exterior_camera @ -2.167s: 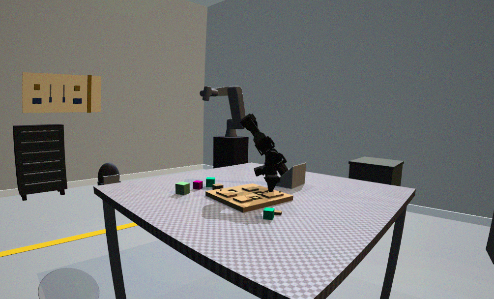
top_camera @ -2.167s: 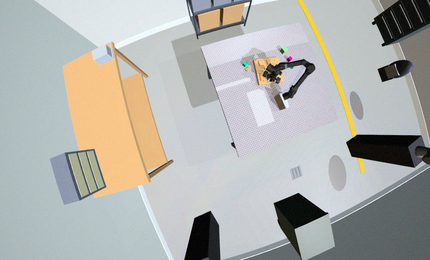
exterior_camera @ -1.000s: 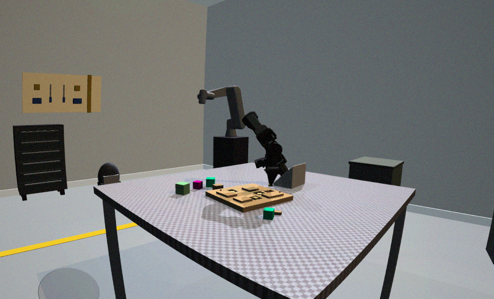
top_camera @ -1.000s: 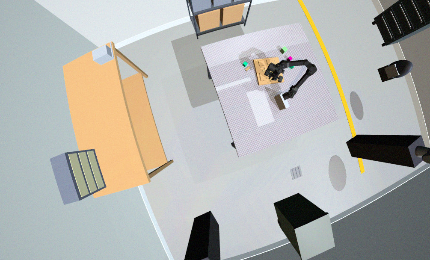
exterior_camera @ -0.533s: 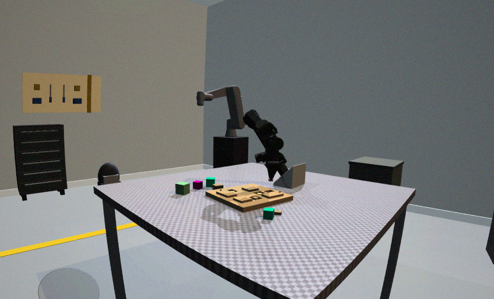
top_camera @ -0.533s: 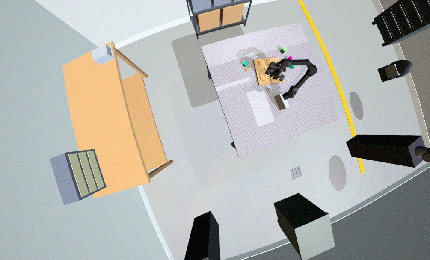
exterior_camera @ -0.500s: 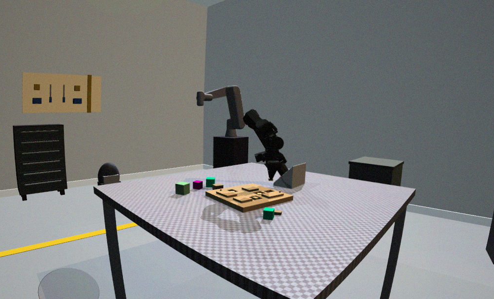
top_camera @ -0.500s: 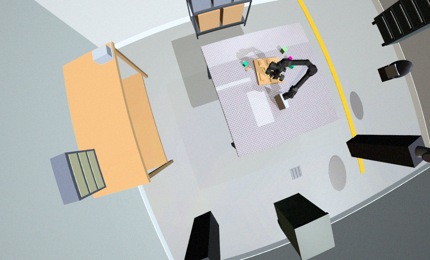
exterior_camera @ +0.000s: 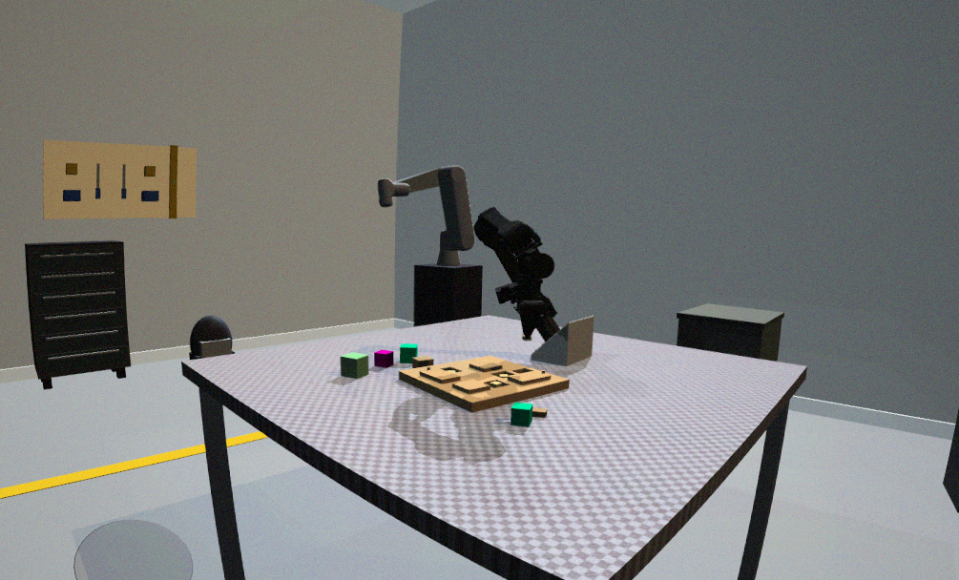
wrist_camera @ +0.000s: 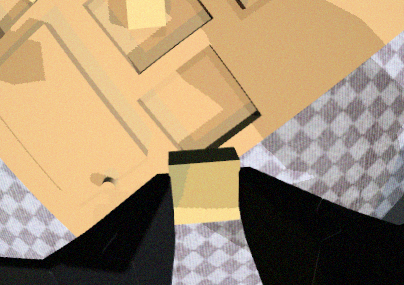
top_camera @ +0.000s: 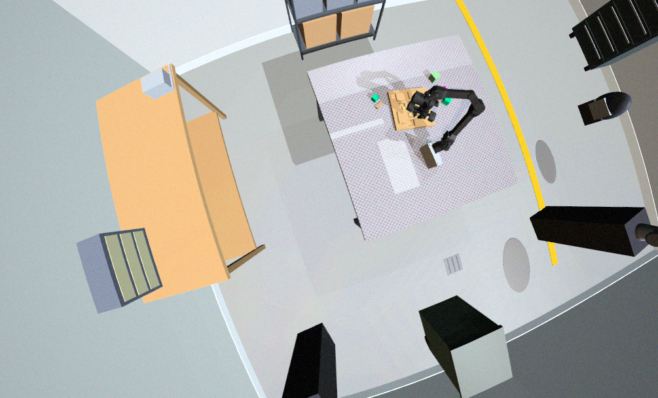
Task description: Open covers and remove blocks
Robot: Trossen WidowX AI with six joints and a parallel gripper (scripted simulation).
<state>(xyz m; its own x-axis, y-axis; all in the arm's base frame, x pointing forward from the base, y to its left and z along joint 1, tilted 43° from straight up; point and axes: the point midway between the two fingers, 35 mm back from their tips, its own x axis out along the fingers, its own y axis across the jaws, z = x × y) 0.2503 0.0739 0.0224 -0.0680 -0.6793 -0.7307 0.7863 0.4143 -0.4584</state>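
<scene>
Right now the puzzle board is 110 mm ahead of my gripper tip, 50 mm to the right of it and 90 mm below it. From my gripper tip the other things lie so: magenta block 110 mm ahead, 370 mm to the right, 90 mm below; light green block 230 mm ahead, 360 mm to the right, 80 mm below.
</scene>
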